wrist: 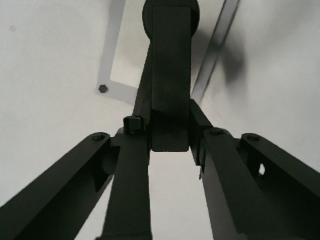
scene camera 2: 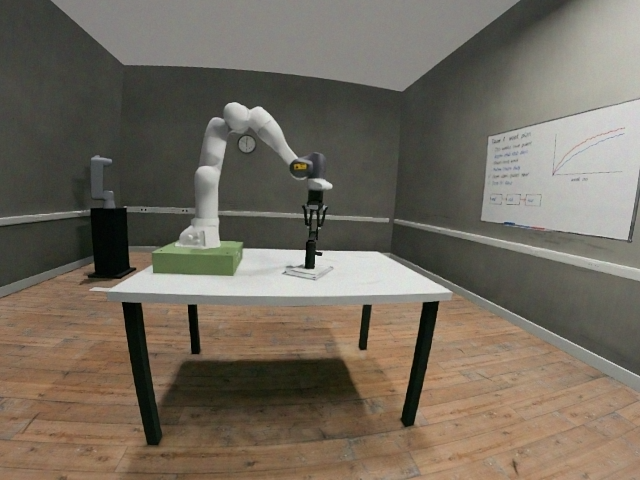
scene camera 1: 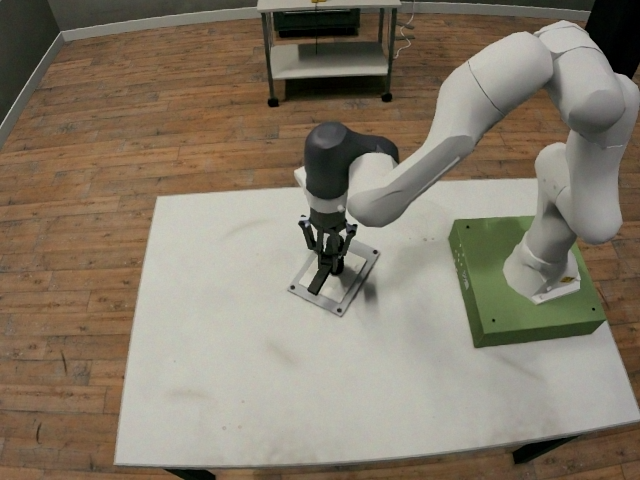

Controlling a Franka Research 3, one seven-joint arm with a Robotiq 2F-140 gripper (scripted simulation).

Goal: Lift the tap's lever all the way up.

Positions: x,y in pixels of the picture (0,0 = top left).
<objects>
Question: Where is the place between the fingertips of my gripper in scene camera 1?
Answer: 328,265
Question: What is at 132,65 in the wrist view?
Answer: A tap.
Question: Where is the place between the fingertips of my gripper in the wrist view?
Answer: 168,112
</objects>
